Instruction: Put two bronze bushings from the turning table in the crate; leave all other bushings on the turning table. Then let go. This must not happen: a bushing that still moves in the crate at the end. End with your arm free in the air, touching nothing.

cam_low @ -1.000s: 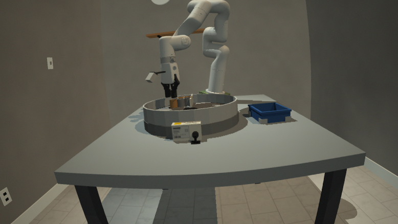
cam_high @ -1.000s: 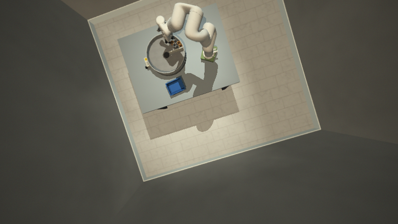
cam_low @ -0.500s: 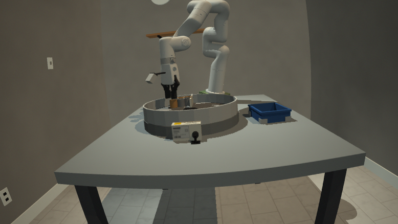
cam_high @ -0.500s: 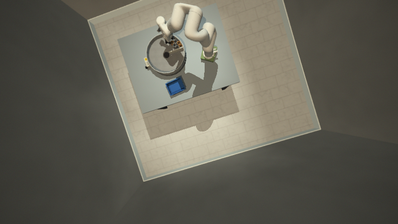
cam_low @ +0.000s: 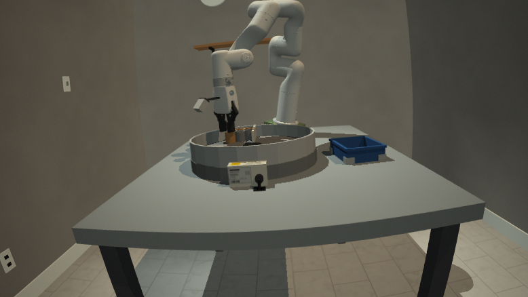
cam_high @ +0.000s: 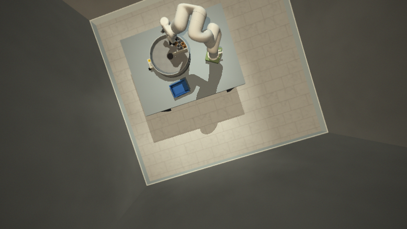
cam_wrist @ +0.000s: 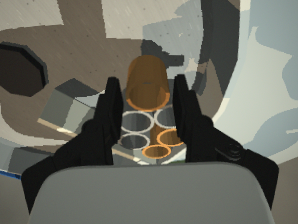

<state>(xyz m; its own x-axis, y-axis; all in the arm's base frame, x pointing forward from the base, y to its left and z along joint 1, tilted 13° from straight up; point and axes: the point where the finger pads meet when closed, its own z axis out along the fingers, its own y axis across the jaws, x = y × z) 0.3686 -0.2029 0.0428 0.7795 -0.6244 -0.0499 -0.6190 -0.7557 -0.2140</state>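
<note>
Now: the blue crate 470 mm to the left of my hand, 90 mm below it and 60 mm ahead of it.
</note>
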